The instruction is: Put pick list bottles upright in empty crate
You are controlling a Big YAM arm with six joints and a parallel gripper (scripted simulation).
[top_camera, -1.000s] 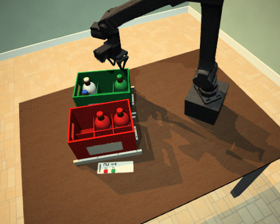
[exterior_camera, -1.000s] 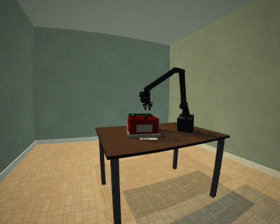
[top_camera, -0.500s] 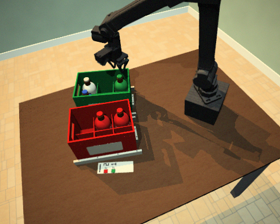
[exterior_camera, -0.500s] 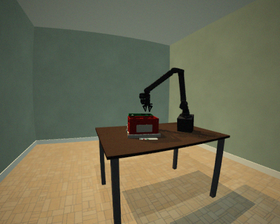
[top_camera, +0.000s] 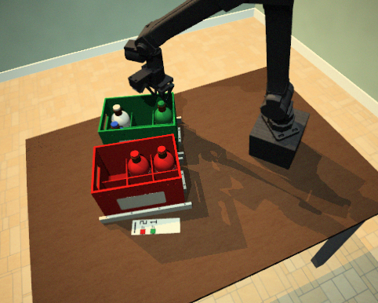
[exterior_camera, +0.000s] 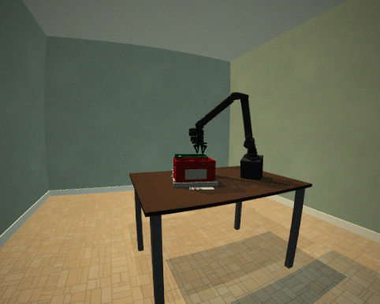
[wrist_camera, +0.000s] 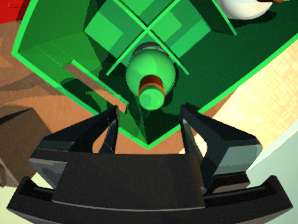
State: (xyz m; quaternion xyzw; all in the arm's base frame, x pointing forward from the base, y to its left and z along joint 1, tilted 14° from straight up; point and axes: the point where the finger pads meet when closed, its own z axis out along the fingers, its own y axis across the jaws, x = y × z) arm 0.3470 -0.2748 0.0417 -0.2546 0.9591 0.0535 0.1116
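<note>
Now: hand 100 mm above the green bottle. The rest, counted from my hand: blue-capped bottle (190 mm ahead, 100 mm below, 50 mm to the left); white bottle (170 mm ahead, 100 mm below, 40 mm to the right); green crate (110 mm below, 100 mm ahead, 20 mm to the left).
</note>
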